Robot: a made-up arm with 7 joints. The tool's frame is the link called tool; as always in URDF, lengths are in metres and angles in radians.
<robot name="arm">
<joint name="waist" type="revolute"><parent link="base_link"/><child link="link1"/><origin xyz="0 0 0" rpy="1.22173 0 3.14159"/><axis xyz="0 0 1"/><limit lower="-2.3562" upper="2.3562" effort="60" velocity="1.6"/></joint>
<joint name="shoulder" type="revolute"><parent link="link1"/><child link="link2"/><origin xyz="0 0 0" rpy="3.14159 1.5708 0"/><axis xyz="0 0 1"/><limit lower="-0.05" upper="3.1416" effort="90" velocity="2.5"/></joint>
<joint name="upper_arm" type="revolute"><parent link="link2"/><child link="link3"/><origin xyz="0 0 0" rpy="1.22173 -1.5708 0"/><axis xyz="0 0 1"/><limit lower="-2.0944" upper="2.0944" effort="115" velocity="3"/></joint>
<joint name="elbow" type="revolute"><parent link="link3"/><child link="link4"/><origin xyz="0.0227 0 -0.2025" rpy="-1.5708 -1.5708 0"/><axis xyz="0 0 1"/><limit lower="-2.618" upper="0.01" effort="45" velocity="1"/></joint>
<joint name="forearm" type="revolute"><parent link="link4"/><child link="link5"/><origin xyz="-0.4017 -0.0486 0" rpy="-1.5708 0 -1.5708"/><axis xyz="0 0 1"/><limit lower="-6.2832" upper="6.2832" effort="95" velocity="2.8"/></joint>
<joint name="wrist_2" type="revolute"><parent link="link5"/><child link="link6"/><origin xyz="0 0 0" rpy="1.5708 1.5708 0"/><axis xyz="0 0 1"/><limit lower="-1.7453" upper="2.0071" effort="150" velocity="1"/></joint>
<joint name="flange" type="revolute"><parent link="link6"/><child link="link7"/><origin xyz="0 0 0" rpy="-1.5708 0 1.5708"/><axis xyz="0 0 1"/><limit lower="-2.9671" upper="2.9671" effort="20" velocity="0.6"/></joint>
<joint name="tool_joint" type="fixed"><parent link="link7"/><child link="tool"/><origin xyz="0 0 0" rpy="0 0 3.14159"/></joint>
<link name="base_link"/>
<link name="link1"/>
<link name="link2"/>
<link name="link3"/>
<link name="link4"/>
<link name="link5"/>
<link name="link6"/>
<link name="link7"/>
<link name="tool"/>
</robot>
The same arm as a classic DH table. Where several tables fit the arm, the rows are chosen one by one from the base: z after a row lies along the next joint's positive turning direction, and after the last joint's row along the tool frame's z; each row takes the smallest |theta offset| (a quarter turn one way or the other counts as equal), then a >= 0, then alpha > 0; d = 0 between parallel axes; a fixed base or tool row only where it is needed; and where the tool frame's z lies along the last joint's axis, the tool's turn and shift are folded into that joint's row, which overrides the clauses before.
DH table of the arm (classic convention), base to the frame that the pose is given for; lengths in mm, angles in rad. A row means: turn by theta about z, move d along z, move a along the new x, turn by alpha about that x. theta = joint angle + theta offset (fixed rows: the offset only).
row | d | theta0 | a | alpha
base (fixed) | 0 | 0 | 0 | -1.2218
waist | 0 | 1.5708 | 0 | 1.5708
shoulder | 0 | 1.2218 | 0 | -1.5708
upper_arm | -202.5 | -1.5708 | 22.7 | -1.5708
elbow | 0 | 0 | -48.6 | 1.5708
forearm | -401.7 | 0 | 0 | -1.5708
wrist_2 | 0 | 0 | 0 | 1.5708
flange | 0 | 0 | 0 | 0
Joint limits (rad, base to tool): -2.3562..2.3562 -0.05..3.1416 -2.0944..2.0944 -2.618..0.01 -6.2832..6.2832 -1.7453..2.0071 -2.9671..2.9671

